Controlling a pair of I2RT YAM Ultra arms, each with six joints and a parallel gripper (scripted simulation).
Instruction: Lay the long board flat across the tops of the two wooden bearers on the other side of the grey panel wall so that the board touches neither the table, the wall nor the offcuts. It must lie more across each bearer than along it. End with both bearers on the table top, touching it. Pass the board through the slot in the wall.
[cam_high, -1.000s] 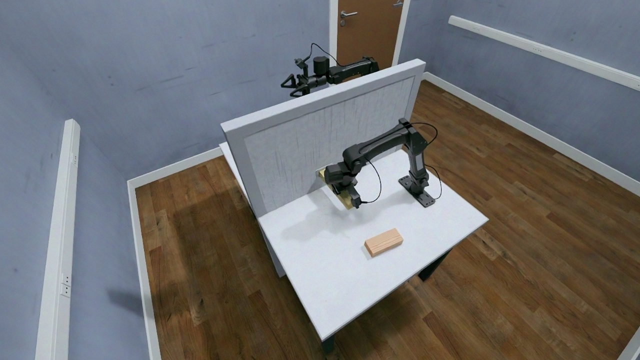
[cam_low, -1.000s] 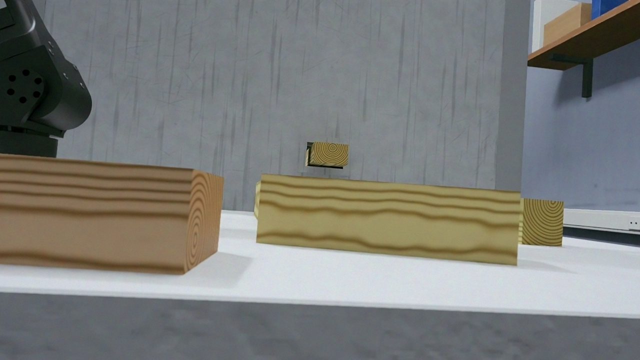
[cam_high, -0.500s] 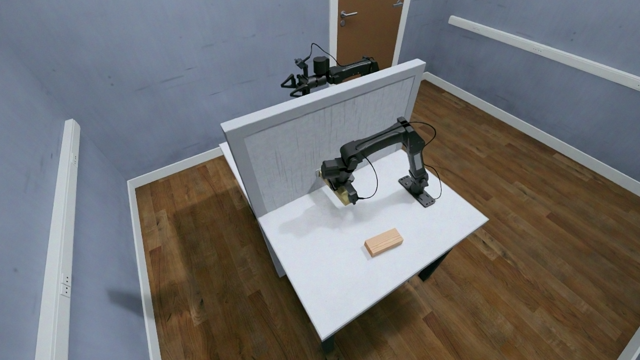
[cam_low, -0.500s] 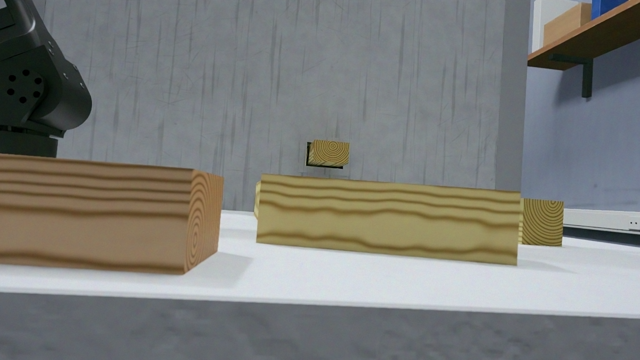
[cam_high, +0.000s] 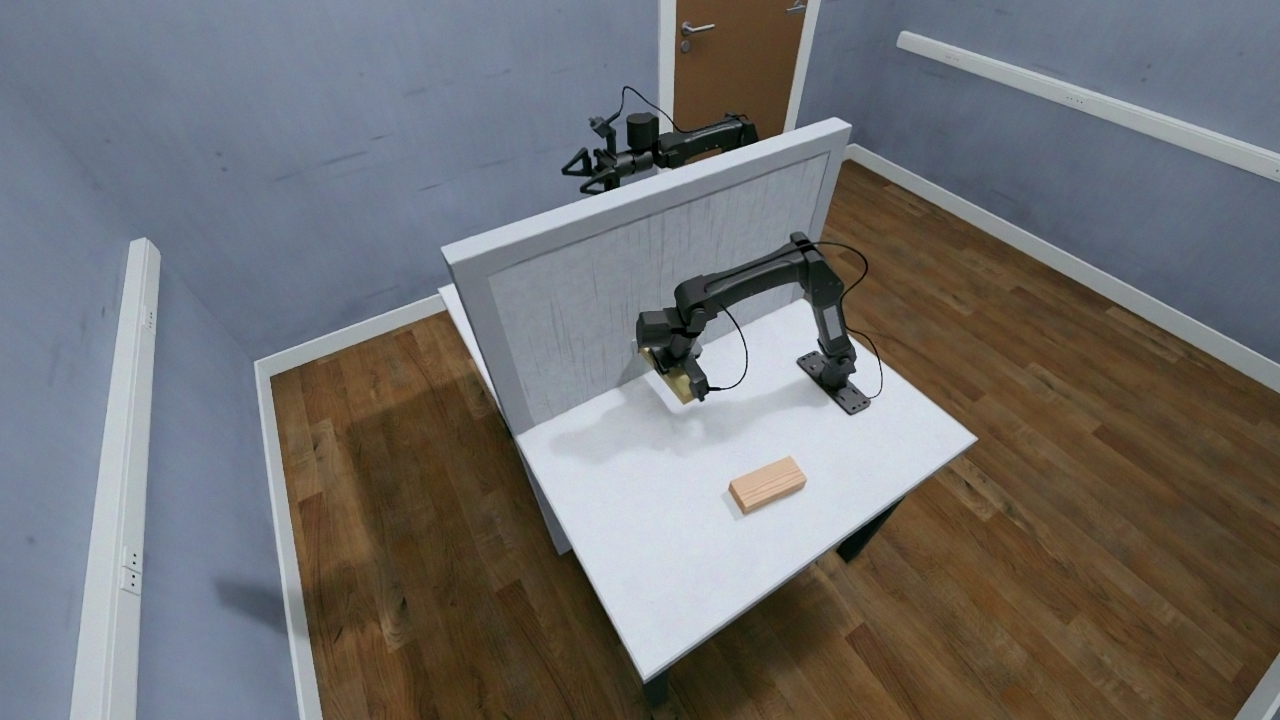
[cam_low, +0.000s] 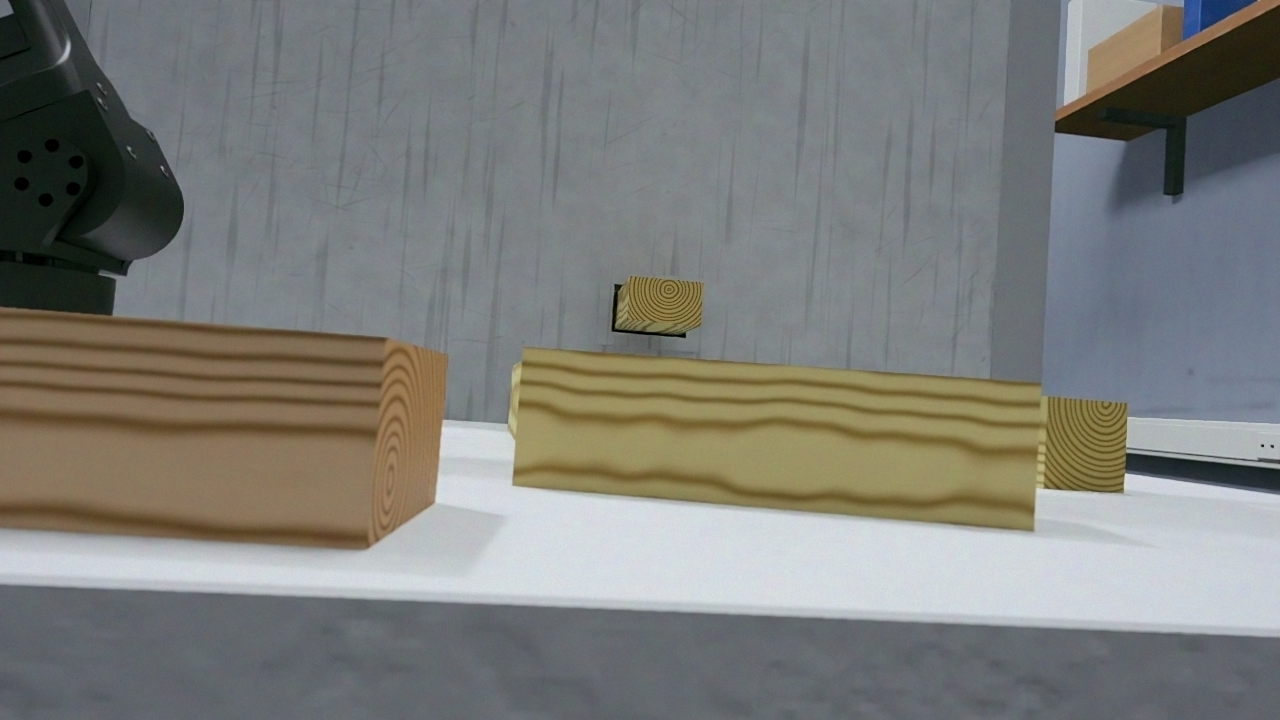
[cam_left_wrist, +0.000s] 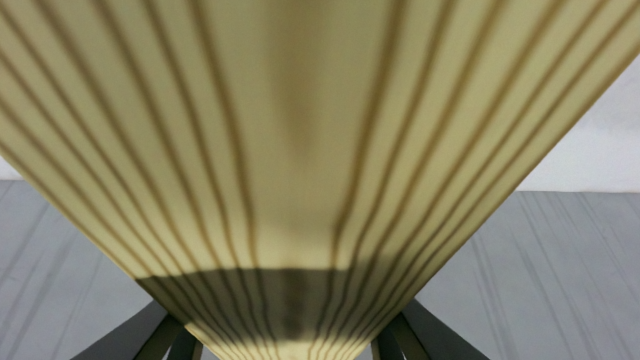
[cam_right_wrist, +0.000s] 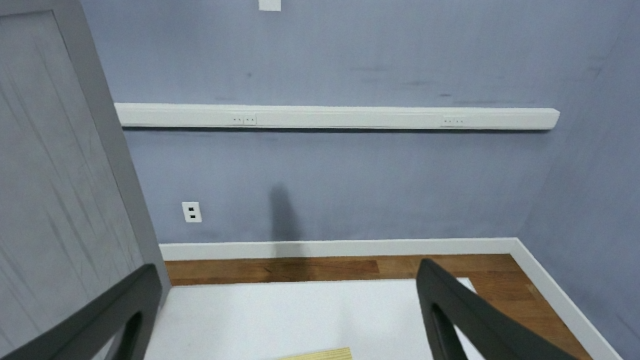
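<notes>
Right now the long pale board is 60 mm to the right of my left hand. From my left hand the other things lie so: brown offcut (330 mm to the left, 90 mm below, 30 mm behind); then pale wooden bearer (330 mm to the right, 170 mm ahead, 80 mm below).
</notes>
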